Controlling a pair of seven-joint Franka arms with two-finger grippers.
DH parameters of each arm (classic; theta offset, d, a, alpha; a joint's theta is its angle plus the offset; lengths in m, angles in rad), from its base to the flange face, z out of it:
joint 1: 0 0.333 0 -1.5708
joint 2: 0 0 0 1.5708
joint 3: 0 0.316 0.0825 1.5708
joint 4: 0 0 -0.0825 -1.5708
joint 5: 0 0.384 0 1.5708
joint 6: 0 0 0.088 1.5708
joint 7: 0 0.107 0 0
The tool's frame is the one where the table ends.
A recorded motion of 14 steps. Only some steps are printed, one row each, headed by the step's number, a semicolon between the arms.
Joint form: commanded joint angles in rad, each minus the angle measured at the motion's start. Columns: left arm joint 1, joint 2, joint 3, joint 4, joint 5, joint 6, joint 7; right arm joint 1, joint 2, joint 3, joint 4, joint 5, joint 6, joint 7.
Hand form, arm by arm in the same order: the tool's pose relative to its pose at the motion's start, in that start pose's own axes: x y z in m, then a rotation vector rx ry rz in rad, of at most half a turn. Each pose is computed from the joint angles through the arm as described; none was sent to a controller.
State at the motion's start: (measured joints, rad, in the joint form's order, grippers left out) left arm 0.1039 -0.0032 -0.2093 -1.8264 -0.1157 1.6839 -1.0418; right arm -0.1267 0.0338 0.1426 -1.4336 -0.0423 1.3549 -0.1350
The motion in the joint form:
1: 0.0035 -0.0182 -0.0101 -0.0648 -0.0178 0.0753 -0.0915; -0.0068 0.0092 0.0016 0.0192 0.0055 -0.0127 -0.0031
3: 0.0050 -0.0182 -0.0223 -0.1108 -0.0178 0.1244 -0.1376; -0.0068 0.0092 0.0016 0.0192 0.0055 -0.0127 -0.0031
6: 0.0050 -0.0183 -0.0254 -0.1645 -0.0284 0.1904 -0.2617; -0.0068 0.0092 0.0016 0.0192 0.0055 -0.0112 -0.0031
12: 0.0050 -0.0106 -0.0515 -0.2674 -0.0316 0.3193 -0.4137; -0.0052 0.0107 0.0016 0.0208 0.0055 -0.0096 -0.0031
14: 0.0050 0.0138 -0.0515 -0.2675 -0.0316 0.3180 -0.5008; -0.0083 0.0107 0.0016 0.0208 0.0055 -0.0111 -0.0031
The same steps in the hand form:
1: -0.0034 0.0003 0.0157 -0.0303 0.0024 -0.0940; 0.0006 0.0029 -0.0027 0.0077 -0.0018 0.0011
3: -0.0057 0.0023 0.0340 -0.0311 0.0052 -0.1356; 0.0006 0.0029 -0.0027 0.0077 -0.0018 0.0011
6: -0.0045 0.0026 0.0539 -0.0461 0.0008 -0.2665; 0.0007 0.0029 -0.0028 0.0075 -0.0003 0.0011
12: -0.0106 0.0051 0.0968 -0.0605 0.0063 -0.4088; 0.0015 0.0022 -0.0030 0.0073 0.0015 -0.0005
14: -0.0073 0.0073 0.1090 -0.0377 -0.0081 -0.4983; 0.0011 0.0038 -0.0028 0.0079 -0.0001 0.0026

